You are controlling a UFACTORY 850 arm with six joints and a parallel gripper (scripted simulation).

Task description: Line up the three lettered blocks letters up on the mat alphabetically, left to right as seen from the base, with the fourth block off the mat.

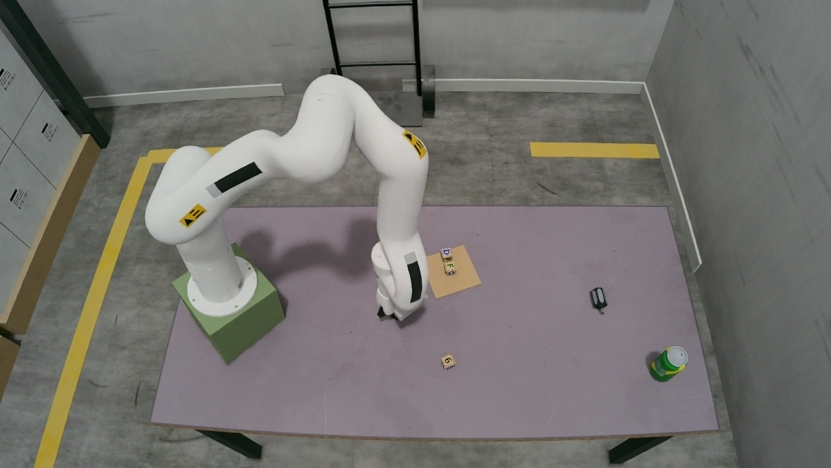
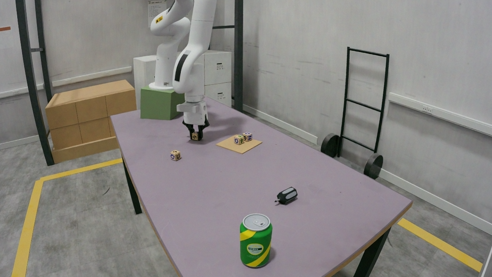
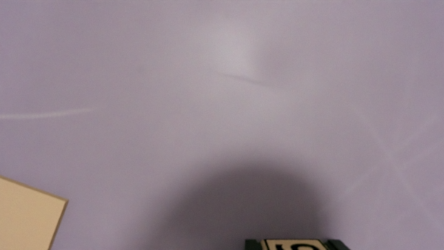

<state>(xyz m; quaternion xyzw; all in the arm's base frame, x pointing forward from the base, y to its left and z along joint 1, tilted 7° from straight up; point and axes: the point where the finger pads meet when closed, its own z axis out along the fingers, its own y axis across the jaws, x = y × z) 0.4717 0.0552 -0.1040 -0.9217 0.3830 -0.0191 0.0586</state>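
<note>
Right now the tan mat is 130 mm ahead of my hand, 150 mm to the left of it and 20 mm below it. From my hand the other things lie so: small black tool (570 mm ahead, 70 mm to the left, 10 mm below); then green can (740 mm ahead, 120 mm to the right, 40 mm above).
</note>
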